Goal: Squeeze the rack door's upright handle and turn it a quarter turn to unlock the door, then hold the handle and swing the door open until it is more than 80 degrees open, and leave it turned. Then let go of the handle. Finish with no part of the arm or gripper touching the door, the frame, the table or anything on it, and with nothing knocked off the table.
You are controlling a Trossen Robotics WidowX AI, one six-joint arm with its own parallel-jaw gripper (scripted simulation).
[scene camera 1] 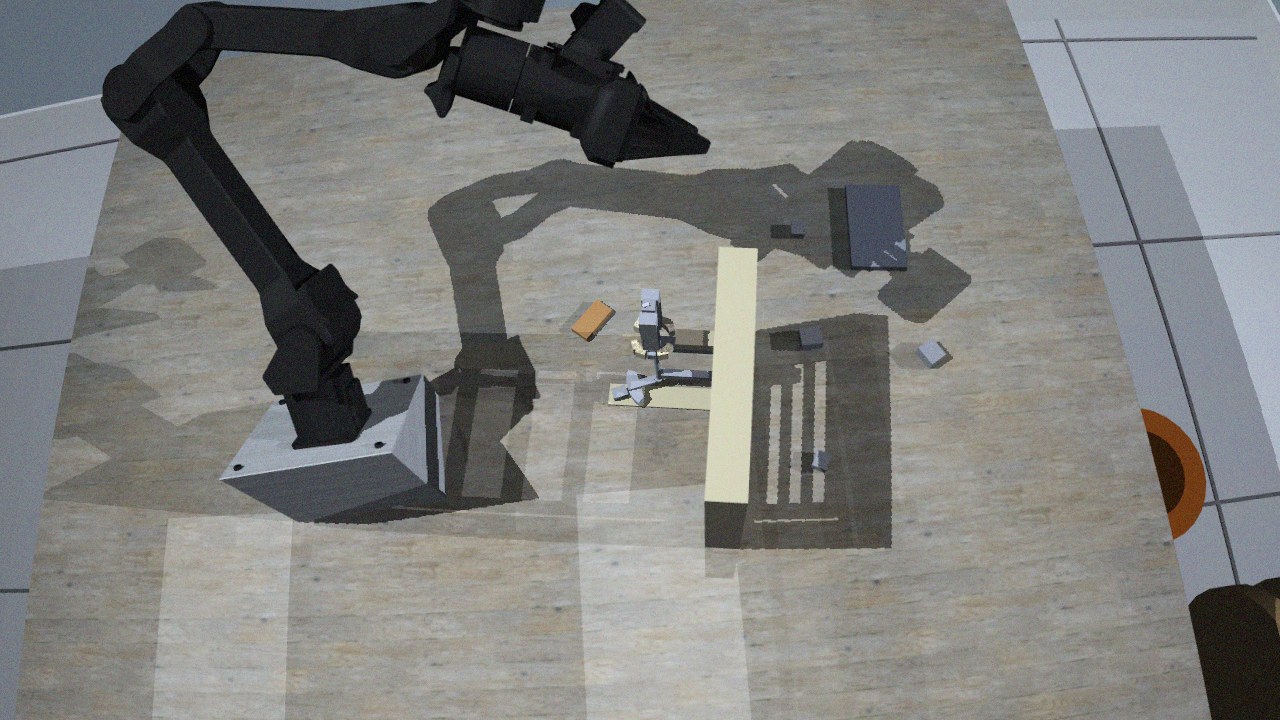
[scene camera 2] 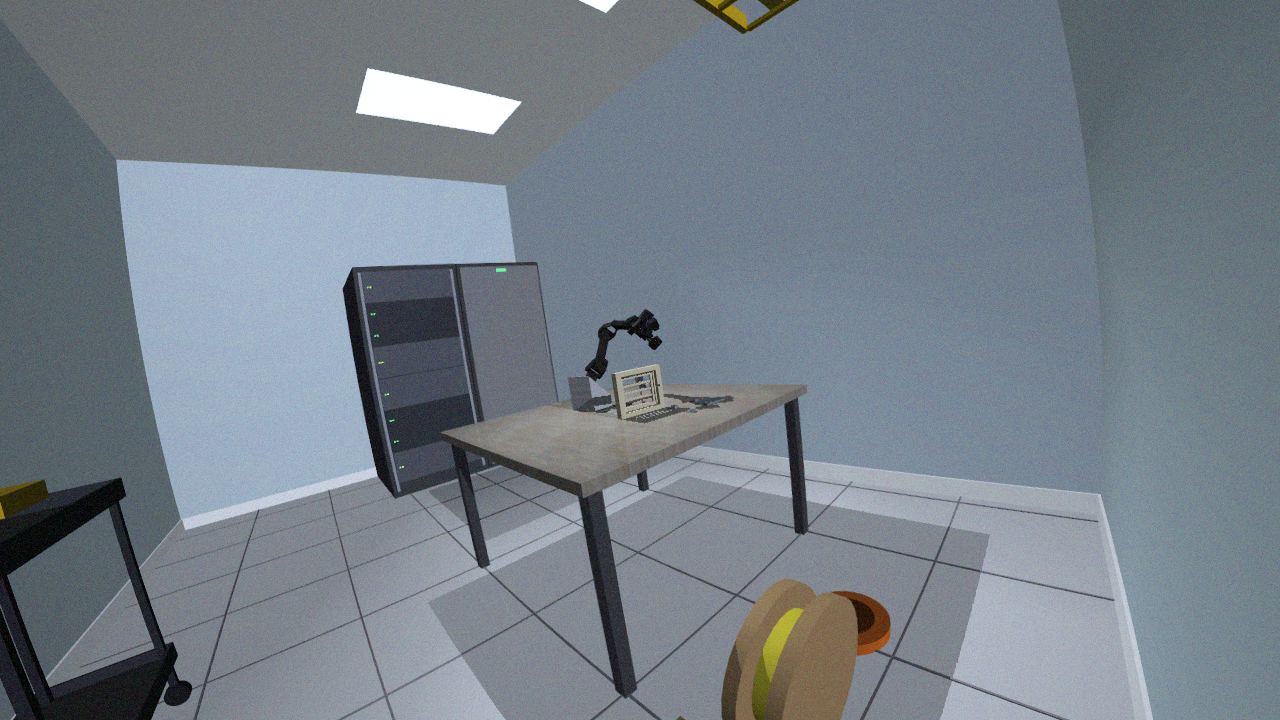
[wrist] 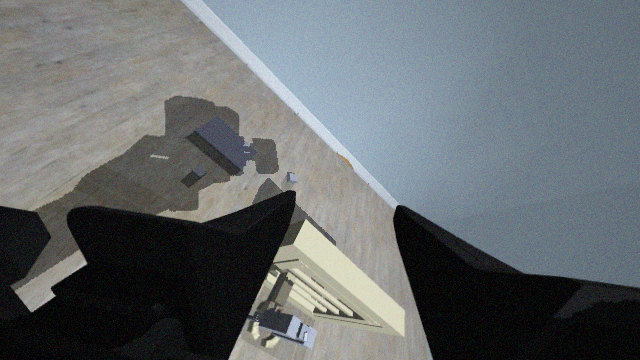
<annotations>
same spot on cream rack: [wrist: 362, 304] = [scene camera 1: 712, 387]
</annotations>
